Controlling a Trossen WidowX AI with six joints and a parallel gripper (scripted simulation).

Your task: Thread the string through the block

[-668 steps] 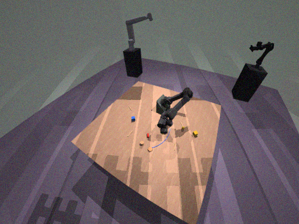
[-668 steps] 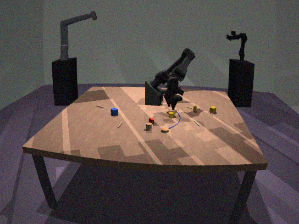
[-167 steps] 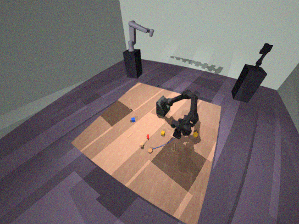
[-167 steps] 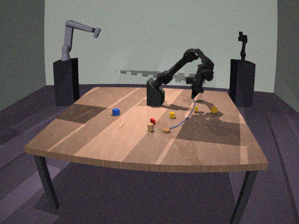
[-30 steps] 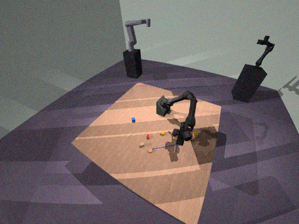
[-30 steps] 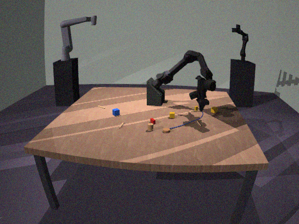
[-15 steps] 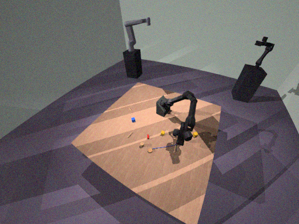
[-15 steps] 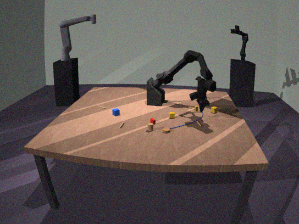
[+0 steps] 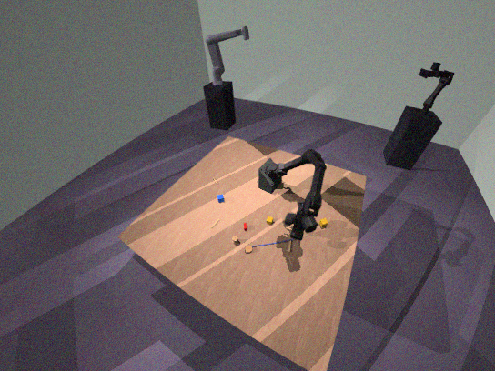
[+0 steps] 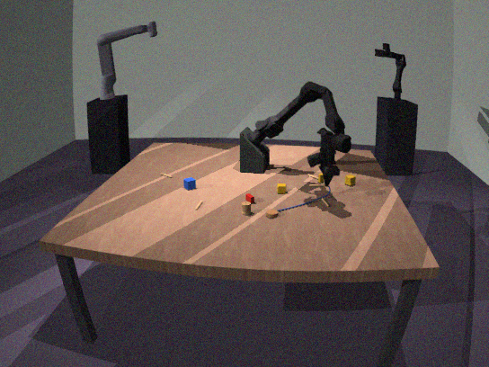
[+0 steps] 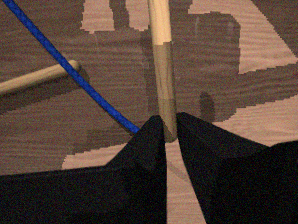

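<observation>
Right now the red piece is 6 cm ahead of my gripper tip, 30 cm to the right of it and 3 cm below it. From my gripper tip the other things lie so: blue cube 8 cm behind, 54 cm to the right, 2 cm below; wooden cylinder 16 cm ahead, 31 cm to the right, 2 cm below; round wooden button 18 cm ahead, 22 cm to the right, 3 cm below.
</observation>
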